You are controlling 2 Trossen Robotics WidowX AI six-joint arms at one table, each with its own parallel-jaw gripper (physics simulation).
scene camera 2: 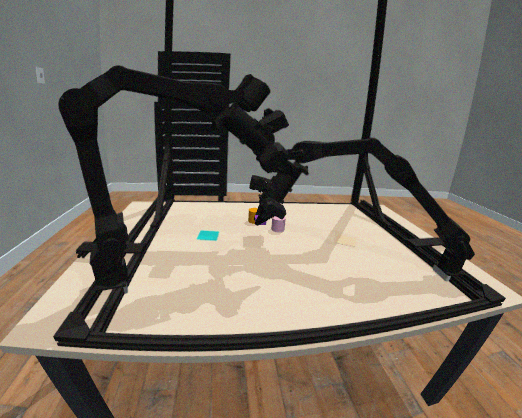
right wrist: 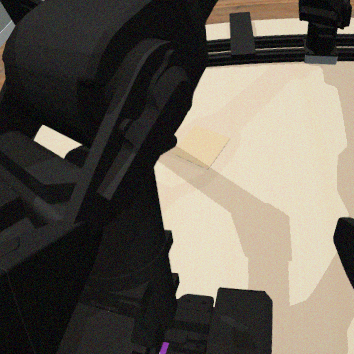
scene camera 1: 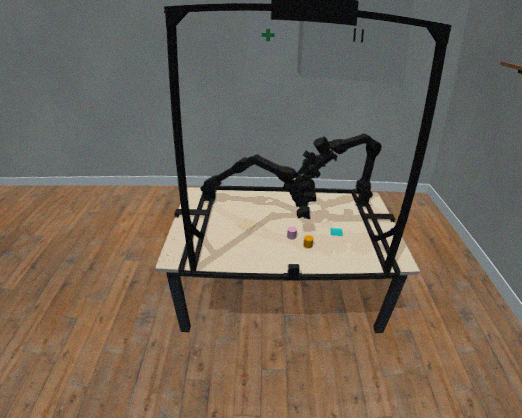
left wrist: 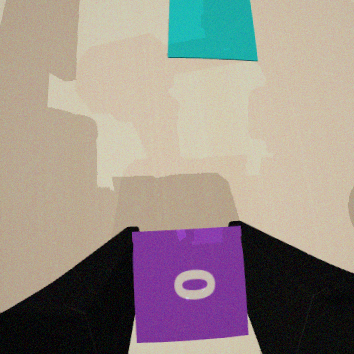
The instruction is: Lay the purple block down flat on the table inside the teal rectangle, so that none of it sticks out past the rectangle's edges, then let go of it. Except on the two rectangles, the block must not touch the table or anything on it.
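Pixels of known places: left gripper, fingertip midpoint: (scene camera 2: 255, 222) (scene camera 1: 309, 216) (left wrist: 183, 235); right gripper, fingertip midpoint: (scene camera 2: 289, 166) (right wrist: 222, 225); left arm's base, link origin: (scene camera 2: 449, 269) (right wrist: 319, 46) (scene camera 1: 209, 198); right arm's base, link origin: (scene camera 2: 111, 280) (scene camera 1: 362, 203).
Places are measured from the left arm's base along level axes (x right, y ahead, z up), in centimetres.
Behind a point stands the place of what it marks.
My left gripper (scene camera 1: 303, 213) {y 56.6, x 18.8, z 4.5 cm} (scene camera 2: 266, 216) (left wrist: 183, 235) {y 56.6, x 18.8, z 4.5 cm} is shut on the purple block (left wrist: 191, 284) {y 55.2, x 19.0, z 6.4 cm} (scene camera 2: 259, 222), which has a white ring on its face. It holds the block above the table, clear of the surface. The teal rectangle (scene camera 1: 336, 232) {y 71.3, x 21.8, z -1.8 cm} (scene camera 2: 208, 235) {y 71.3, x 21.2, z -1.8 cm} (left wrist: 212, 29) {y 70.7, x 21.4, z -1.8 cm} lies flat on the table ahead of the block, some way off. My right gripper (scene camera 1: 308, 172) (scene camera 2: 282, 165) {y 49.1, x 12.8, z 23.2 cm} is open and empty, higher up, close against the left arm's wrist. In the right wrist view the left arm fills most of the picture, and a sliver of the block (right wrist: 164, 348) {y 54.7, x 18.1, z 6.5 cm} shows at the bottom.
A pink cylinder (scene camera 1: 292, 232) {y 48.4, x 30.1, z 2.2 cm} (scene camera 2: 278, 224) {y 48.5, x 25.6, z 1.1 cm} and an orange cylinder (scene camera 1: 308, 241) {y 56.2, x 36.3, z 2.2 cm} (scene camera 2: 253, 215) {y 56.9, x 31.9, z 1.3 cm} stand upright close to the left gripper. A pale tan rectangle (scene camera 1: 247, 224) {y 25.2, x 20.6, z -1.8 cm} (scene camera 2: 347, 240) {y 25.1, x 20.8, z -1.8 cm} (right wrist: 204, 145) {y 25.6, x 20.3, z -1.8 cm} lies on the table (scene camera 1: 239, 257) {y 25.3, x 46.8, z -1.9 cm}. A black frame (scene camera 1: 176, 124) {y 7.4, x 60.5, z 63.9 cm} edges the table.
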